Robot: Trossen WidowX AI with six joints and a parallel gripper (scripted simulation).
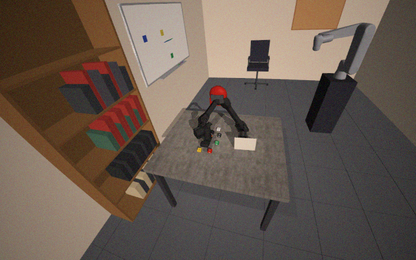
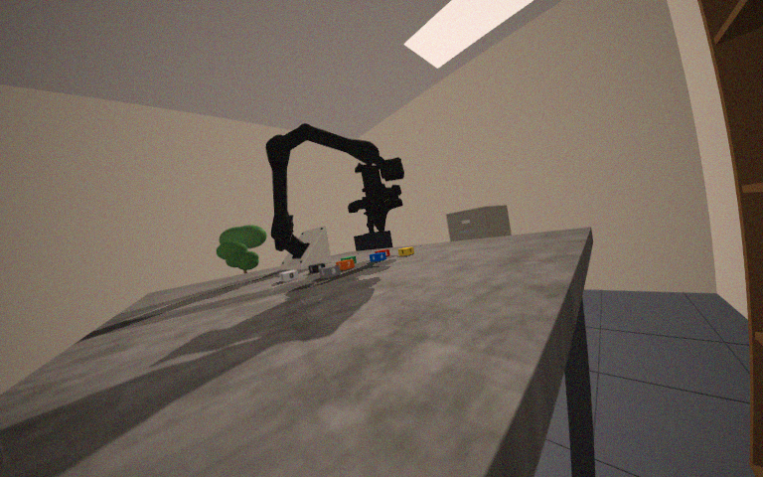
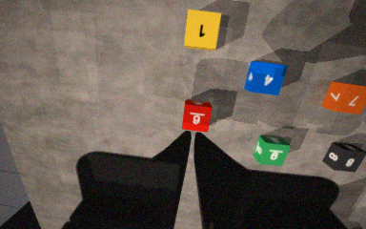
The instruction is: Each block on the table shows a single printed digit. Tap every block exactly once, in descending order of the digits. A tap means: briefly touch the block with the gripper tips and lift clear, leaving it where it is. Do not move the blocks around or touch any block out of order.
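My gripper tip is now 1 cm past the red block, 1 cm to the left of it and 7 cm above it. Also, from my gripper tip: green block (5 cm behind, 11 cm to the right, 7 cm below); blue block (4 cm ahead, 8 cm to the right, 7 cm below); yellow block (9 cm ahead, 7 cm below).
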